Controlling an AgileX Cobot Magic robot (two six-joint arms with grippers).
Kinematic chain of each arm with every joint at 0, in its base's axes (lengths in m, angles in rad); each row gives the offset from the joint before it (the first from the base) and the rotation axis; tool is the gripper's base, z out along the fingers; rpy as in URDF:
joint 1: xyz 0 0 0.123 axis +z
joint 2: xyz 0 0 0 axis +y
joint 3: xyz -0.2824 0 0.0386 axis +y
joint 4: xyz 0.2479 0 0.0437 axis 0.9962 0 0.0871
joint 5: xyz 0 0 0 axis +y
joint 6: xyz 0.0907 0 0.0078 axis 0.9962 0 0.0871
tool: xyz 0 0 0 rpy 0 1.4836 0
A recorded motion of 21 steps. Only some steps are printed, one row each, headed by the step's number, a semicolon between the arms.
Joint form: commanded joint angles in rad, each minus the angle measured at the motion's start. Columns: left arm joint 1, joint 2, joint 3, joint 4, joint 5, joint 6; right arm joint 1, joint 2, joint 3, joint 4, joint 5, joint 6.
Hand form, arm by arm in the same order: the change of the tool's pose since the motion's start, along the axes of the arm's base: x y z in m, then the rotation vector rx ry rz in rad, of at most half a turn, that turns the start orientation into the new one. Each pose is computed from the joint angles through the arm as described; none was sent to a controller.
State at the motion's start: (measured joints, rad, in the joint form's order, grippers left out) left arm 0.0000 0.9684 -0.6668 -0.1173 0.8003 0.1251; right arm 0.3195 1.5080 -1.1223 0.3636 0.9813 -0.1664
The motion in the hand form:
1: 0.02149 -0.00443 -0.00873 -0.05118 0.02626 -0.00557; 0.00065 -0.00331 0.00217 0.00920 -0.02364 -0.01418
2: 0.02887 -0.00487 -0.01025 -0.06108 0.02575 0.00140; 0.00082 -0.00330 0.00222 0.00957 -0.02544 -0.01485
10: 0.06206 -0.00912 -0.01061 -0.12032 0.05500 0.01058; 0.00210 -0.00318 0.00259 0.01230 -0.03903 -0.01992
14: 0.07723 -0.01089 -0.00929 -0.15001 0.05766 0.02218; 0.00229 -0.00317 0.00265 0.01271 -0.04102 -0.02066
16: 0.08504 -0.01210 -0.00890 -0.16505 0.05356 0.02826; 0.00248 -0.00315 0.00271 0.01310 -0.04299 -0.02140
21: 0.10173 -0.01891 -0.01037 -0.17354 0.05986 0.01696; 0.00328 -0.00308 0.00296 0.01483 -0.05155 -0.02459
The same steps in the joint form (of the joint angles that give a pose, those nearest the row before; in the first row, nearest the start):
1: -0.0014 0.1033 -0.0233 -0.0740 -0.0505 0.0357; -0.0115 -0.0110 0.0061 0.0058 -0.0199 -0.0065
2: -0.0014 0.1342 -0.0353 -0.0855 -0.0702 0.0357; -0.0116 -0.0110 0.0061 0.0059 -0.0218 -0.0065
10: -0.0014 0.2721 -0.1317 -0.1595 -0.0793 0.0559; -0.0115 -0.0110 0.0061 0.0058 -0.0366 -0.0065
14: -0.0014 0.3278 -0.1805 -0.1913 -0.0832 0.0559; -0.0116 -0.0110 0.0061 0.0059 -0.0387 -0.0065
16: -0.0031 0.3550 -0.2035 -0.2081 -0.0916 0.0558; -0.0116 -0.0110 0.0061 0.0058 -0.0409 -0.0065
21: -0.0275 0.4192 -0.2558 -0.2139 -0.1009 0.0464; -0.0115 -0.0110 0.0061 0.0058 -0.0502 -0.0065

